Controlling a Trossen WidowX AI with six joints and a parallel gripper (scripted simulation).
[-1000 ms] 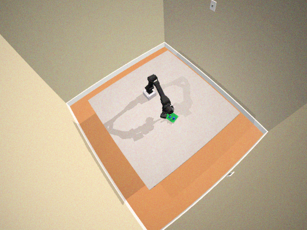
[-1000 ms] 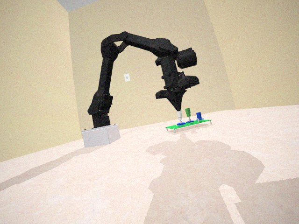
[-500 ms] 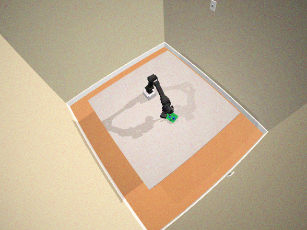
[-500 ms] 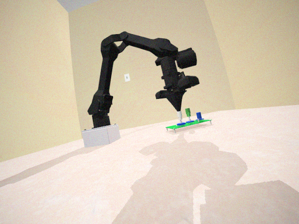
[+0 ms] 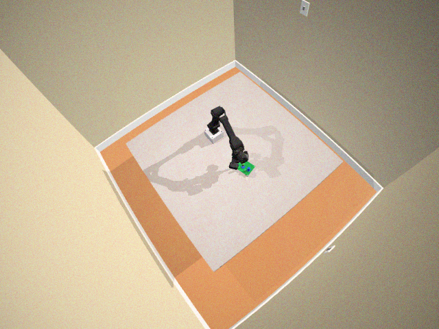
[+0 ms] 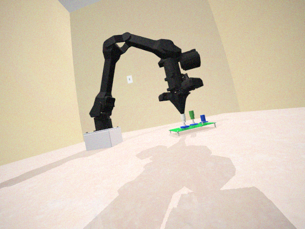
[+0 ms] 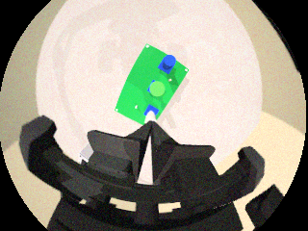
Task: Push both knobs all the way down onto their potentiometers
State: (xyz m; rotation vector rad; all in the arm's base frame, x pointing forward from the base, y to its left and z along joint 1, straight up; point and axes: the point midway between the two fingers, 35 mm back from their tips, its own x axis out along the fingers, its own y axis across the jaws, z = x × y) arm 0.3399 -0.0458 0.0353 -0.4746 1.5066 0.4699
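Now: gripper tip 1 cm above the white knob. From my gripper tip the other things lie so: green knob 4 cm ahead, 3 cm to the left, 1 cm below.
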